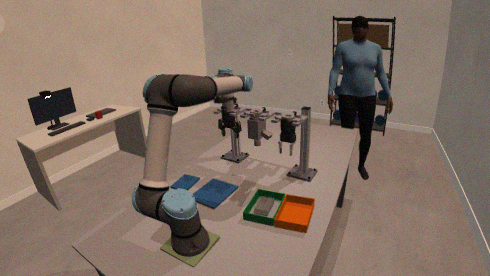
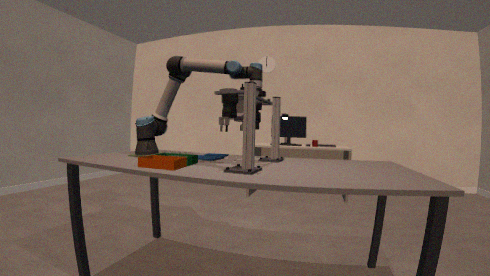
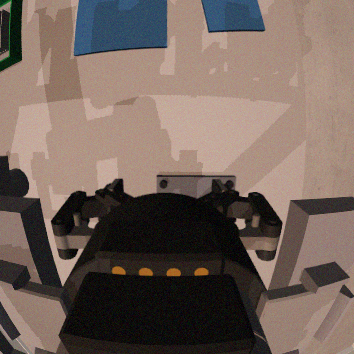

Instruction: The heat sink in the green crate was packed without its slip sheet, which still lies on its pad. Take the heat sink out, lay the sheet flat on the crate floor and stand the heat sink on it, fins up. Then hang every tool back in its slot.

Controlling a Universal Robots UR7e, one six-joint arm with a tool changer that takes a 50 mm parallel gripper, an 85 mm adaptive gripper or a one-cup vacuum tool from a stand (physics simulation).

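Frame: origin at the arm's base, x right, y down, z ahead, level; millimetres.
Where they show: arm's base at its link origin: [image 1: 190,241] [image 2: 146,153].
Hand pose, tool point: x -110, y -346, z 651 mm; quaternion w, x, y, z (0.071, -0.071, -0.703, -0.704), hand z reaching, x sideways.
Observation:
Things, the pixels of their centre, and the offset from my tool point. "spot": a spot on its surface instead.
- heat sink at the middle of its body: [image 1: 264,205] dy +340, dx +313, dz -344 mm
- green crate at the middle of its body: [image 1: 265,206] [image 2: 176,159] dy +339, dx +318, dz -350 mm
- larger blue pad at a spot on its surface: [image 3: 122,25] spot: dy +350, dx +34, dz -243 mm
- smaller blue pad at a spot on its surface: [image 3: 235,17] spot: dy +350, dx -164, dz -227 mm
- vacuum tool at the middle of its body: [image 2: 242,112] [image 1: 258,128] dy +93, dx +187, dz -40 mm
- parallel gripper tool at the middle of its body: [image 2: 228,109] [image 1: 287,134] dy +96, dx +352, dz -76 mm
- orange crate at the middle of its body: [image 1: 295,212] [image 2: 162,162] dy +339, dx +458, dz -355 mm
The heat sink [image 1: 265,205] [image 3: 4,32] stands in the green crate [image 1: 257,219] [image 2: 191,160] [image 3: 16,47]; its fins are blurred here. A light grey surface, seemingly the slip sheet, shows on the crate floor around it. The larger blue pad [image 1: 216,193] [image 3: 122,25] and the smaller blue pad [image 1: 185,182] [image 3: 235,17] show no light sheet on them. My gripper [image 1: 230,132] [image 3: 169,187], the black adaptive one, is open and empty at the left end of the tool stand [image 1: 305,145] [image 2: 249,130], between its slot brackets. Whether its coupling is fully seated is hidden.
The vacuum tool [image 1: 257,129] and the parallel gripper tool [image 1: 287,131] [image 2: 229,105] hang in the stand's other slots. The orange crate [image 1: 291,224] [image 2: 160,162] adjoins the green one. A person [image 1: 359,70] stands beyond the table, near a shelf rack.

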